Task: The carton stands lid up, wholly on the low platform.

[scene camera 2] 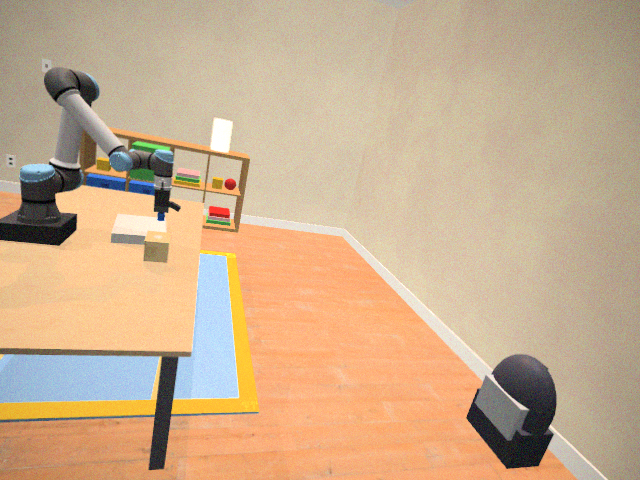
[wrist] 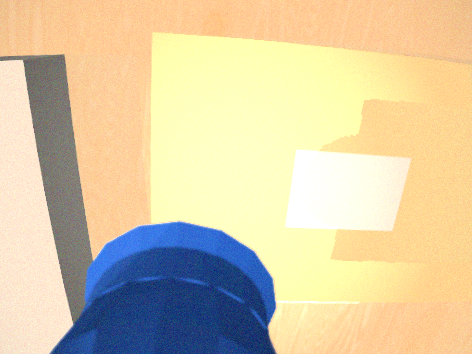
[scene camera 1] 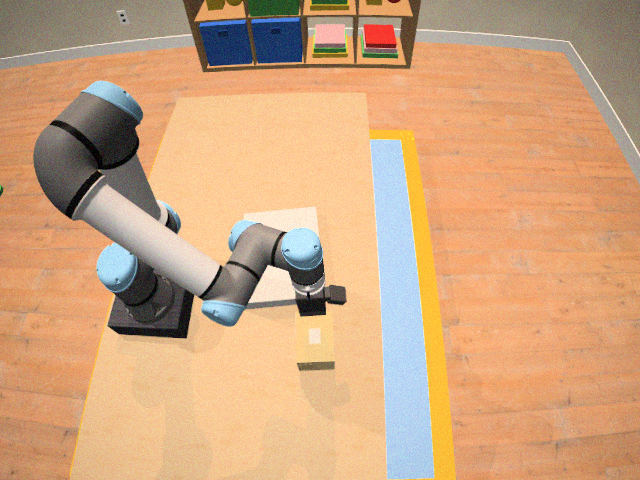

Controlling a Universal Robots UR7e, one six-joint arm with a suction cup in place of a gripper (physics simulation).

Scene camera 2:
tan carton: 156,247, on the table
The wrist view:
suction cup: 175,280
tan carton: 338,167
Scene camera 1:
tan carton: 314,334
